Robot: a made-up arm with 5 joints.
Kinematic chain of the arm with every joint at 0, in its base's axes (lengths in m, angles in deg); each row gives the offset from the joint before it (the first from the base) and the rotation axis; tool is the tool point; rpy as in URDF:
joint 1: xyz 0 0 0.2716 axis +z
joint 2: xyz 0 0 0 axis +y
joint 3: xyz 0.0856 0 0.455 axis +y
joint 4: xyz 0.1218 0 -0.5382 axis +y
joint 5: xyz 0.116 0 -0.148 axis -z
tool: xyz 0 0 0 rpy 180 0 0
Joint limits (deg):
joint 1: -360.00..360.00
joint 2: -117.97..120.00
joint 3: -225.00..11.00
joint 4: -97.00..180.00
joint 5: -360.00..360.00
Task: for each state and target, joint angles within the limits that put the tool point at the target. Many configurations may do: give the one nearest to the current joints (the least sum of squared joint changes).
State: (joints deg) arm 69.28 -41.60 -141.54 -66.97 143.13
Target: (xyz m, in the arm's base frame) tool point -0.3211 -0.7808 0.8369
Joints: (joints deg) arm 67.65 -58.56 -152.30 -71.35 143.13
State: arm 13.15 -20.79 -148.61 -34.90 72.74
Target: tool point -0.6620 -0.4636 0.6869
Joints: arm 35.00 -38.98 -198.89 -62.85 72.74
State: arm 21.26 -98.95 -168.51 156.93 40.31
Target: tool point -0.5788 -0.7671 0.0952
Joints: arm 52.96 -111.55 -175.57 136.70 40.31
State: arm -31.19 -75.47 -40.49 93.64 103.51
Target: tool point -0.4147 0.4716 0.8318
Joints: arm -48.67 -111.86 -83.91 82.32 103.51
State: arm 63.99 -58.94 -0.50 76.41 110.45
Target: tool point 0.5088 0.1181 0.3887
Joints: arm 13.07 -25.06 -32.66 57.18 110.45
